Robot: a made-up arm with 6 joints. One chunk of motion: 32 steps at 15 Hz.
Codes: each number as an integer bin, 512 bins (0 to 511) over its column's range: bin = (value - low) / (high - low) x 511, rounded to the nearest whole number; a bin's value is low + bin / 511 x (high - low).
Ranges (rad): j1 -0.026..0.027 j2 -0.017..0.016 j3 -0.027..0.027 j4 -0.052..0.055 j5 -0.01..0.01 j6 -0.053..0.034
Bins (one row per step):
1: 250 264 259 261 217 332
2: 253 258 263 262 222 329
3: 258 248 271 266 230 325
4: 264 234 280 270 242 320
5: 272 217 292 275 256 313
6: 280 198 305 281 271 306
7: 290 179 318 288 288 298
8: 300 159 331 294 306 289
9: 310 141 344 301 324 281
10: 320 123 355 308 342 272
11: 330 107 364 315 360 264
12: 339 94 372 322 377 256
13: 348 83 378 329 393 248
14: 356 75 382 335 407 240
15: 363 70 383 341 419 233
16: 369 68 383 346 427 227
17: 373 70 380 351 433 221
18: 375 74 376 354 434 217
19: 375 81 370 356 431 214
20: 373 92 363 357 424 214
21: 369 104 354 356 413 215
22: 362 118 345 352 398 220
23: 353 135 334 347 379 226
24: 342 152 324 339 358 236
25: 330 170 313 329 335 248
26: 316 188 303 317 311 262
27: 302 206 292 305 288 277
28: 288 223 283 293 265 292
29: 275 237 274 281 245 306
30: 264 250 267 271 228 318
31: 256 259 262 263 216 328
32: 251 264 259 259 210 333
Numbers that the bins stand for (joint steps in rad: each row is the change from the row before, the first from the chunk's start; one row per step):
1: -0.00007 0.00005 0.00037 0.00265 -0.00151 0.00352
2: 0.00024 -0.00034 0.00079 0.00286 -0.00131 0.00301
3: 0.00076 -0.00098 0.00164 0.00370 -0.00100 0.00233
4: 0.00138 -0.00189 0.00259 0.00454 -0.00053 0.00148
5: 0.00221 -0.00299 0.00386 0.00558 0.00002 0.00029
6: 0.00304 -0.00421 0.00523 0.00684 0.00061 -0.00090
7: 0.00408 -0.00544 0.00660 0.00831 0.00127 -0.00226
8: 0.00512 -0.00673 0.00798 0.00956 0.00198 -0.00380
9: 0.00615 -0.00789 0.00935 0.01103 0.00268 -0.00516
10: 0.00719 -0.00906 0.01051 0.01249 0.00339 -0.00669
11: 0.00823 -0.01009 0.01147 0.01396 0.00409 -0.00805
12: 0.00916 -0.01093 0.01231 0.01542 0.00476 -0.00941
13: 0.01009 -0.01164 0.01295 0.01689 0.00538 -0.01078
14: 0.01092 -0.01216 0.01337 0.01815 0.00593 -0.01214
15: 0.01165 -0.01248 0.01347 0.01940 0.00640 -0.01333
16: 0.01227 -0.01261 0.01347 0.02045 0.00671 -0.01435
17: 0.01269 -0.01248 0.01316 0.02150 0.00695 -0.01537
18: 0.01289 -0.01222 0.01273 0.02213 0.00699 -0.01605
19: 0.01289 -0.01177 0.01210 0.02254 0.00687 -0.01657
20: 0.01269 -0.01106 0.01136 0.02275 0.00659 -0.01657
21: 0.01227 -0.01028 0.01041 0.02254 0.00616 -0.01640
22: 0.01155 -0.00938 0.00946 0.02171 0.00558 -0.01554
23: 0.01061 -0.00828 0.00830 0.02066 0.00483 -0.01452
24: 0.00947 -0.00718 0.00724 0.01898 0.00401 -0.01282
25: 0.00823 -0.00602 0.00608 0.01689 0.00311 -0.01078
26: 0.00677 -0.00486 0.00502 0.01438 0.00217 -0.00839
27: 0.00532 -0.00370 0.00386 0.01186 0.00127 -0.00584
28: 0.00387 -0.00260 0.00291 0.00935 0.00037 -0.00329
29: 0.00252 -0.00169 0.00195 0.00684 -0.00041 -0.00090
30: 0.00138 -0.00086 0.00122 0.00475 -0.00108 0.00114
31: 0.00055 -0.00027 0.00069 0.00307 -0.00155 0.00284
32: 0.00003 0.00005 0.00037 0.00223 -0.00178 0.00369

